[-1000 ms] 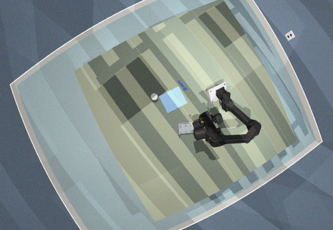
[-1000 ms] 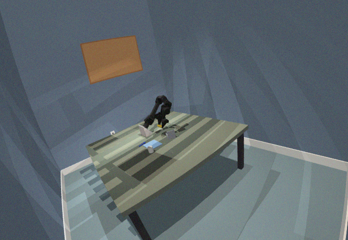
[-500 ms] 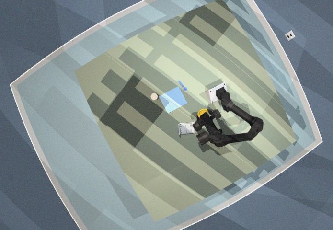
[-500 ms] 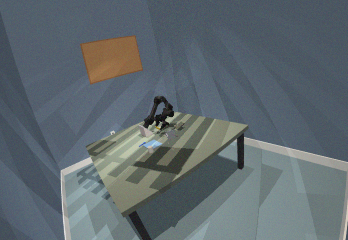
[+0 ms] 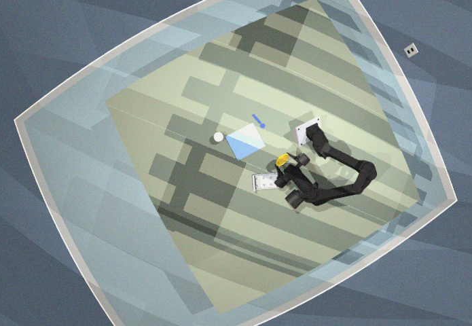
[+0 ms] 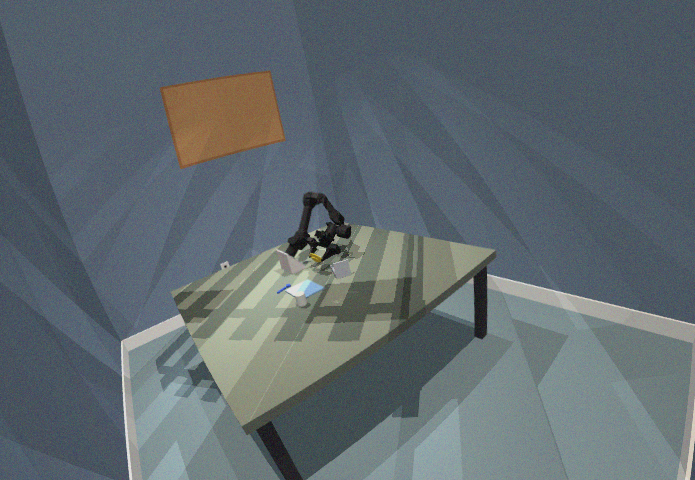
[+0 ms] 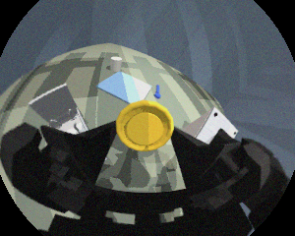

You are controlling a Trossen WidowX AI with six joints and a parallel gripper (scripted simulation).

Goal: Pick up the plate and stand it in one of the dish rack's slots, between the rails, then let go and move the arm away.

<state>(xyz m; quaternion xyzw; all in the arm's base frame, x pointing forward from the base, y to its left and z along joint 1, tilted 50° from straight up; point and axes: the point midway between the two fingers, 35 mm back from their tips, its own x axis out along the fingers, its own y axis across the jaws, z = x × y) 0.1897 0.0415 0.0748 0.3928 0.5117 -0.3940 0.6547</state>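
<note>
The grey dish rack is 10 cm ahead of my gripper tip, 7 cm to the left of it and 5 cm below it. Also, from my gripper tip: light blue mat 14 cm to the right, 11 cm ahead, 7 cm below; yellow plate 1 cm to the left; blue utensil 20 cm to the right, 7 cm below, 1 cm ahead.
</note>
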